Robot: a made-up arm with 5 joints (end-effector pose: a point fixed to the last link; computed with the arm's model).
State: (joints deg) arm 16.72 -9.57 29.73 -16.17 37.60
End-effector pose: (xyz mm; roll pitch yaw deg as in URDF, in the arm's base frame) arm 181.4 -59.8 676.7 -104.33 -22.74 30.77
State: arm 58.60 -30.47 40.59 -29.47 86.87
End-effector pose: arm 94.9 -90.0 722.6 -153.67 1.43 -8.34
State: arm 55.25 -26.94 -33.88 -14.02 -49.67
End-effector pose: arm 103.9 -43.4 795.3 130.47 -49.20 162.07
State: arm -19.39 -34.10 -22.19 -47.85 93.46
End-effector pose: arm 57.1 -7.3 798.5 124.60 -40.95 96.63
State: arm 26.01 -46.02 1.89 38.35 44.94
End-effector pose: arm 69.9 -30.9 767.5 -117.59 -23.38 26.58
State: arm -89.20 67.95 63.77 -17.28 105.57
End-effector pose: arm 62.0 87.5 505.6 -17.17 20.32 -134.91
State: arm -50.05 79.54 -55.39 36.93 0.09
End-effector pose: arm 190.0 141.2 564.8 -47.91 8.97 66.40
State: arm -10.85 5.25 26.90 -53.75 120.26
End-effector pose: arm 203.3 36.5 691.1 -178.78 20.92 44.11
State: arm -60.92 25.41 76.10 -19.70 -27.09
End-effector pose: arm 77.6 42.2 555.6 -37.03 28.36 54.58
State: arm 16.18 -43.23 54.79 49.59 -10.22
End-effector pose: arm 98.0 -19.1 669.0 -42.98 7.98 -8.13
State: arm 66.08 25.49 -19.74 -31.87 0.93
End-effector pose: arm 123.5 -189.8 670.8 -104.06 -69.28 -11.27
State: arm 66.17 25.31 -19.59 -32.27 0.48
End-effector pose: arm 123.4 -189.9 671.1 -104.41 -69.86 -10.83
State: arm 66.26 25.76 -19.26 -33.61 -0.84
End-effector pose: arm 124.2 -191.1 668.9 -103.78 -71.15 -10.91
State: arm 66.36 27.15 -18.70 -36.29 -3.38
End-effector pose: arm 126.2 -193.8 663.1 -101.48 -73.41 -12.04
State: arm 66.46 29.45 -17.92 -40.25 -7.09
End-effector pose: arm 129.4 -197.6 653.9 -96.56 -76.55 -15.13
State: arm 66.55 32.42 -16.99 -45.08 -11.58
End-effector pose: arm 133.3 -201.8 642.2 -86.92 -80.09 -22.47
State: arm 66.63 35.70 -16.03 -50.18 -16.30
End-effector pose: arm 137.3 -205.5 629.3 -67.42 -83.21 -39.49
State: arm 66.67 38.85 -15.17 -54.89 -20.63
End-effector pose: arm 141.0 -208.1 617.1 -33.70 -84.70 -70.86
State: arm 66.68 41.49 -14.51 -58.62 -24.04
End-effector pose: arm 143.7 -209.6 607.0 -3.48 -84.17 -99.17
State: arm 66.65 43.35 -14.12 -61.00 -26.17
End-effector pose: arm 145.5 -210.3 600.0 10.08 -83.13 -111.50
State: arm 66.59 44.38 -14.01 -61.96 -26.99
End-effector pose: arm 146.4 -210.4 596.3 12.92 -82.50 -113.82
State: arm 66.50 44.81 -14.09 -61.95 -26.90
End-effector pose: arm 146.7 -210.3 594.9 10.55 -82.31 -111.44
